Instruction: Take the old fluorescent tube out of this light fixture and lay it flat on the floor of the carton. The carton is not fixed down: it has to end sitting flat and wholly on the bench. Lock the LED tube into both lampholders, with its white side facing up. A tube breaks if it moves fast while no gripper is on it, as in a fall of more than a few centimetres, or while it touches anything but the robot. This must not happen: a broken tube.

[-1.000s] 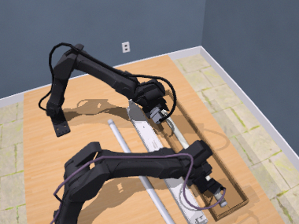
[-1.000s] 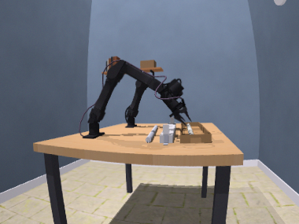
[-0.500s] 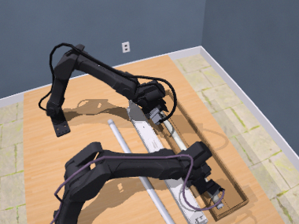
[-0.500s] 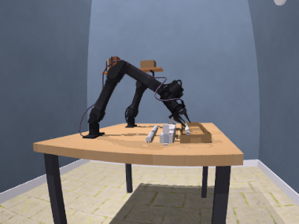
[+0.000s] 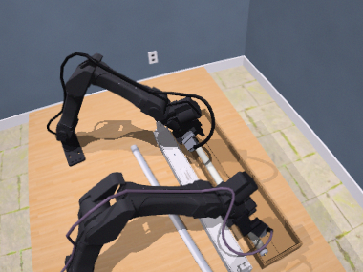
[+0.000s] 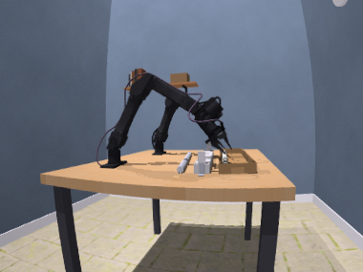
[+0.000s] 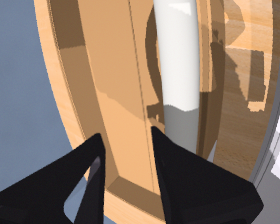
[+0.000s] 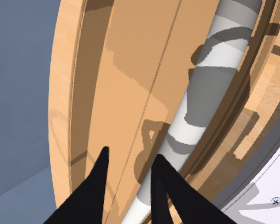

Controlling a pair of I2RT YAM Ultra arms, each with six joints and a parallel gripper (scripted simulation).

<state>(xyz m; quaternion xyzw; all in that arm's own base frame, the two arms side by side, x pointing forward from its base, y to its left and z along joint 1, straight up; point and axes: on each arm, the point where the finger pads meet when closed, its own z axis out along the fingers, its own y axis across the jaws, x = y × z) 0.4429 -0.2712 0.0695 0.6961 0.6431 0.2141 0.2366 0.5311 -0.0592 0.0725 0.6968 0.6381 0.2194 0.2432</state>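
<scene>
My right gripper is now 220 mm past the LED tube, 130 mm to the right of it and 60 mm above it. Round my right hand: old fluorescent tube 30 mm behind, 170 mm to the left, 50 mm below; lampholder 80 mm behind, 150 mm to the right, 10 mm below; brown carton 10 mm ahead, 170 mm to the left, 50 mm below.
</scene>
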